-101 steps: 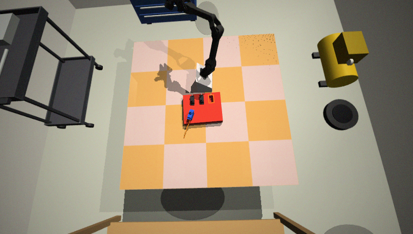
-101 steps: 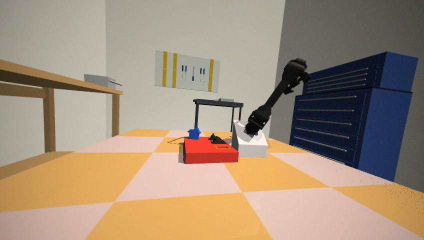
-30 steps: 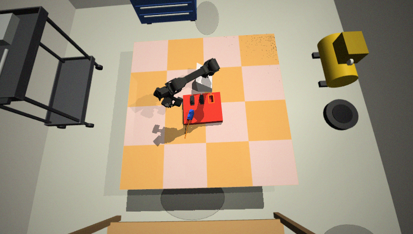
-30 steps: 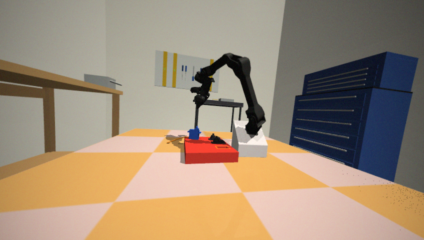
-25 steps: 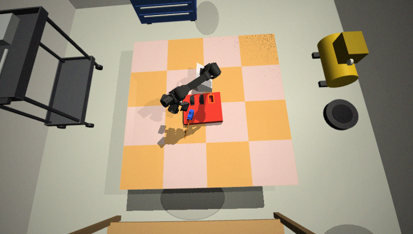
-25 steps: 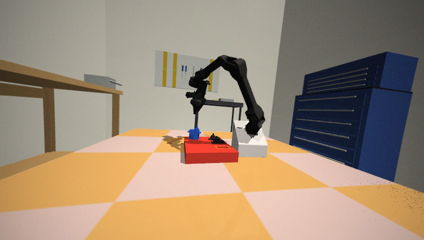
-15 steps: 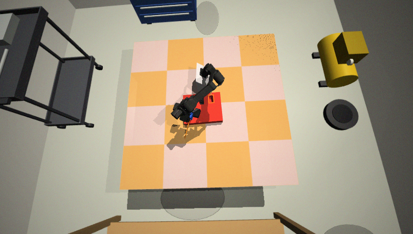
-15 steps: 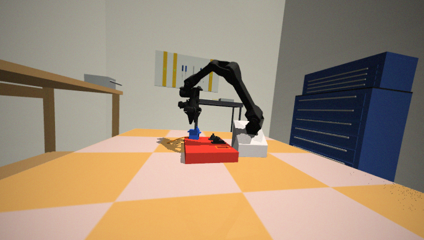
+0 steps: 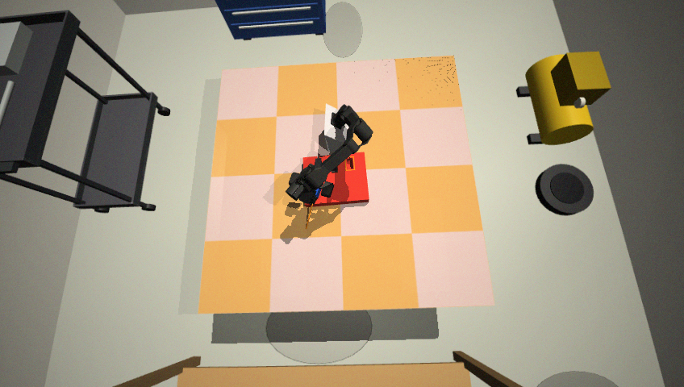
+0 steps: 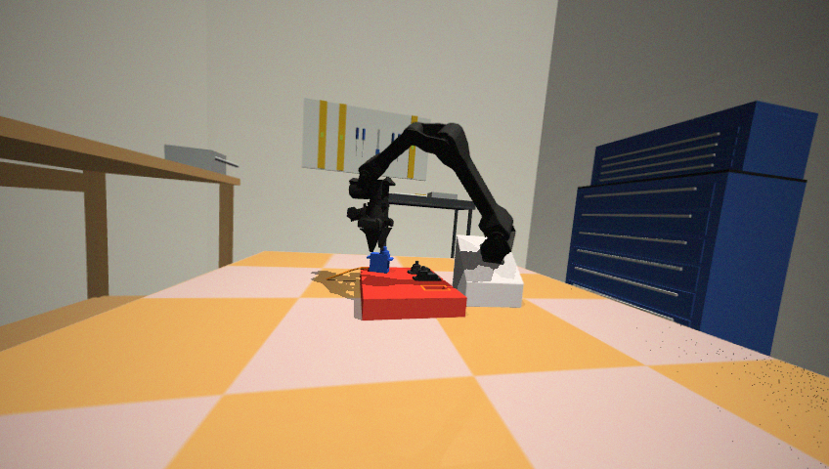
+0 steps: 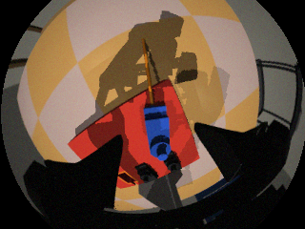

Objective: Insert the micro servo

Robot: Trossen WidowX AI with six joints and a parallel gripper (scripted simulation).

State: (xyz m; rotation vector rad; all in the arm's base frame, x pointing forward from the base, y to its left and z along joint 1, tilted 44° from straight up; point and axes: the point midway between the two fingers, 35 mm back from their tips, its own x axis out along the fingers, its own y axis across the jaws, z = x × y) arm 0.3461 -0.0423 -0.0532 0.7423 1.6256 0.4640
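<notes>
Right now my gripper tip is 5 cm past the red deck, 9 cm to the right of it and 9 cm above it.
</notes>
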